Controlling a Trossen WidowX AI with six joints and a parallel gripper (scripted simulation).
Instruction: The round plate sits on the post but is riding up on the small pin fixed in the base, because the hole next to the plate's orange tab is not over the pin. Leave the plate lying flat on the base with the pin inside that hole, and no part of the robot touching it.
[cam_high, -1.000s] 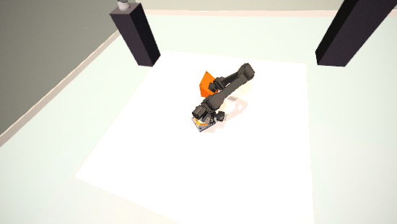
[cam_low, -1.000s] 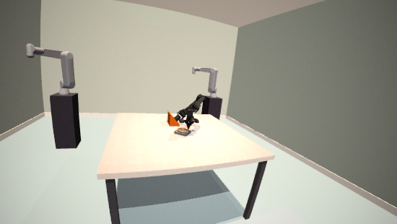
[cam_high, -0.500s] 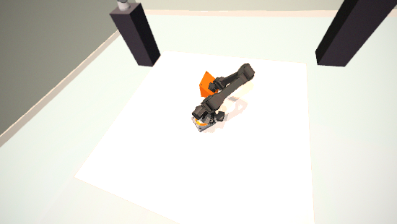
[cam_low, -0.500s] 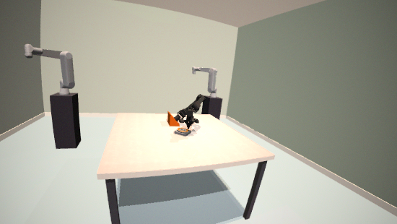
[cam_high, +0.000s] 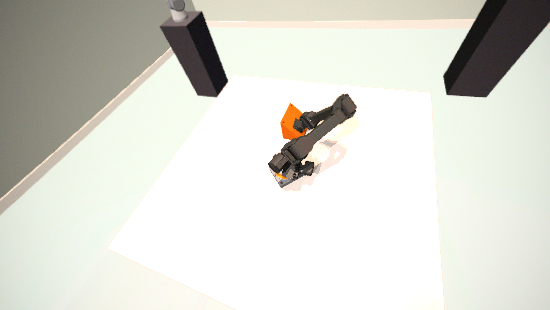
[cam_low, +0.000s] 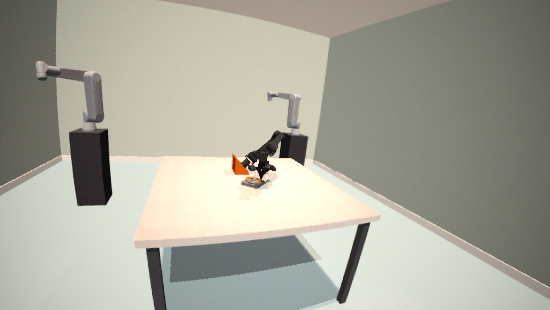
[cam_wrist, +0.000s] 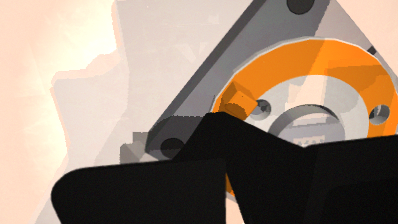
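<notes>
My gripper tip is now 3 cm to the left of the round orange plate and 1 cm past it.
</notes>
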